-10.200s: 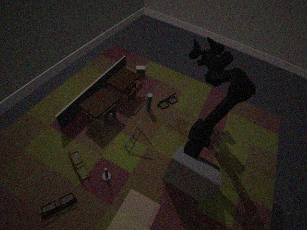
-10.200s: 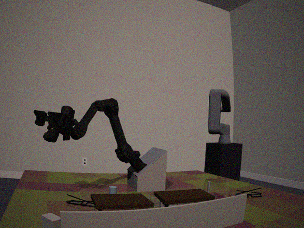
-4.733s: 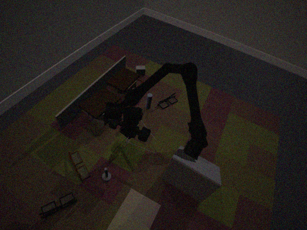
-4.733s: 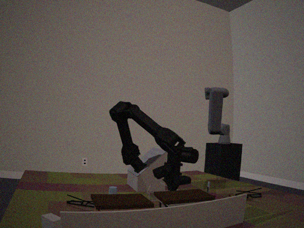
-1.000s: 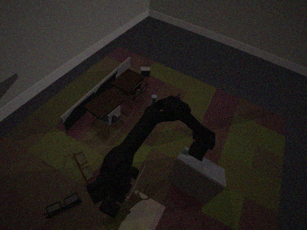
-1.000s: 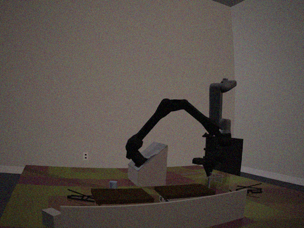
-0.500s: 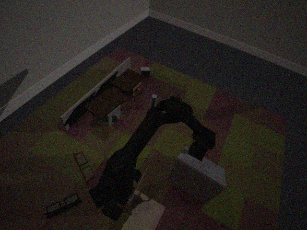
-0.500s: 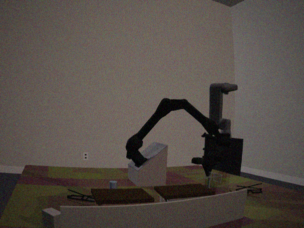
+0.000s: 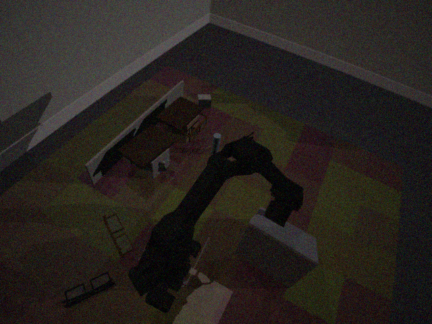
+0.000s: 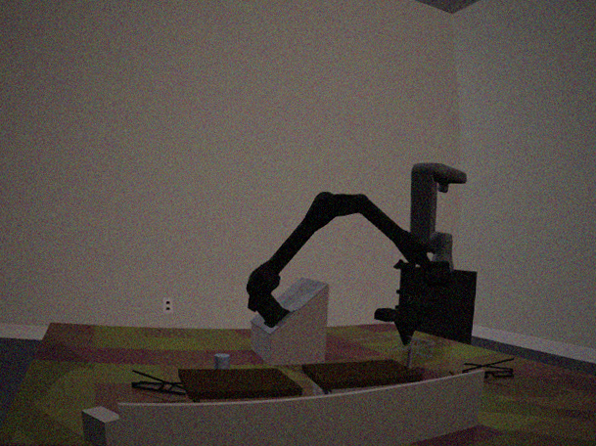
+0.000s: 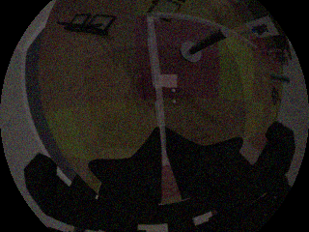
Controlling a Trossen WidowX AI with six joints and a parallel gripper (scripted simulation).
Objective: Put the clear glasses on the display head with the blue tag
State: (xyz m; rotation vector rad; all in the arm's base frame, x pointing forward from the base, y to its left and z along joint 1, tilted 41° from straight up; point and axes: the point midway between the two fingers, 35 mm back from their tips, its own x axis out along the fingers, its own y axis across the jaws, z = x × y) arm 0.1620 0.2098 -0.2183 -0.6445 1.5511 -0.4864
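My gripper tip is 110 mm short of the white post, 60 mm to the left of it and 40 mm above it. From my gripper tip the other things lie so: brown display head 330 mm ahead, 540 mm to the right; then low white barrier 460 mm ahead, 430 mm to the right.
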